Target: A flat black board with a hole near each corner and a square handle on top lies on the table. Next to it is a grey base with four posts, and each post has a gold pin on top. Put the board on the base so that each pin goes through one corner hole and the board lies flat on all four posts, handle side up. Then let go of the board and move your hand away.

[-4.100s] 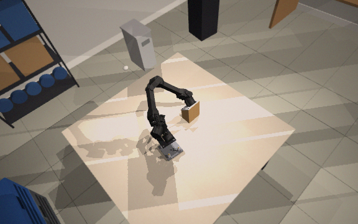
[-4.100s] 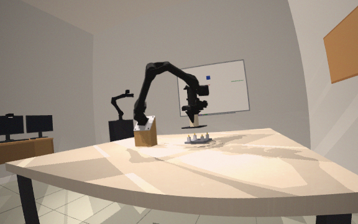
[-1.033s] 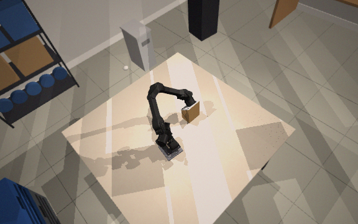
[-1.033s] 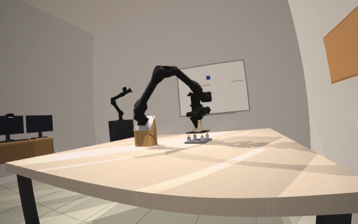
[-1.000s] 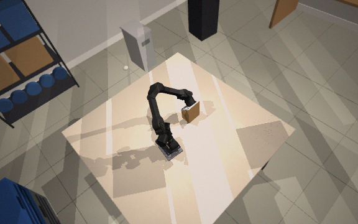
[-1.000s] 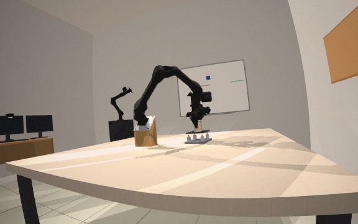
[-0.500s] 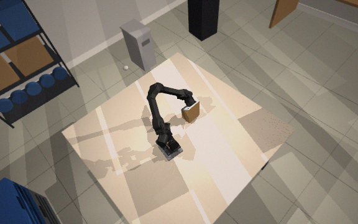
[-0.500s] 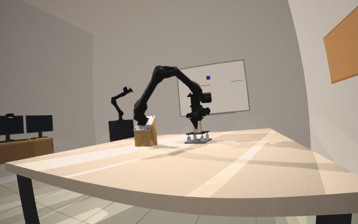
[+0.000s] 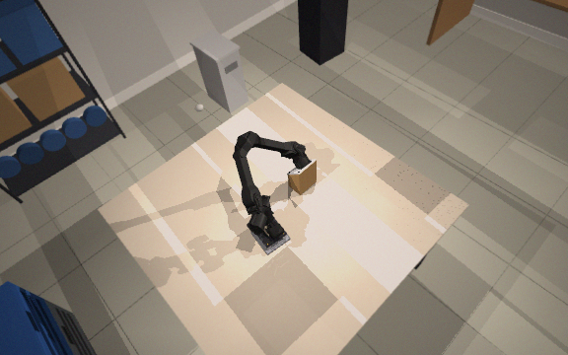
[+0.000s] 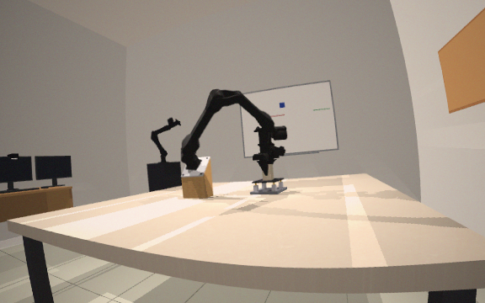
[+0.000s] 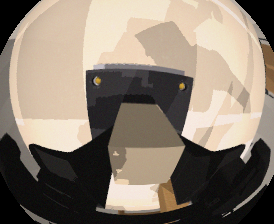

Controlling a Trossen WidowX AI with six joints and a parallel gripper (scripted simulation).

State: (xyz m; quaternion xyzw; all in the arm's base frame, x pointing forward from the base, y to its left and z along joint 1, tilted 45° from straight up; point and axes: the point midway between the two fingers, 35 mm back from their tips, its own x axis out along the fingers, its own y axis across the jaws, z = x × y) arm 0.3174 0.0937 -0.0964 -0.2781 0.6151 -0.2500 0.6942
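Right now my gripper tip is 7 cm above the grey base. The rest, counted from my gripper tip: flat black board (1 cm below).
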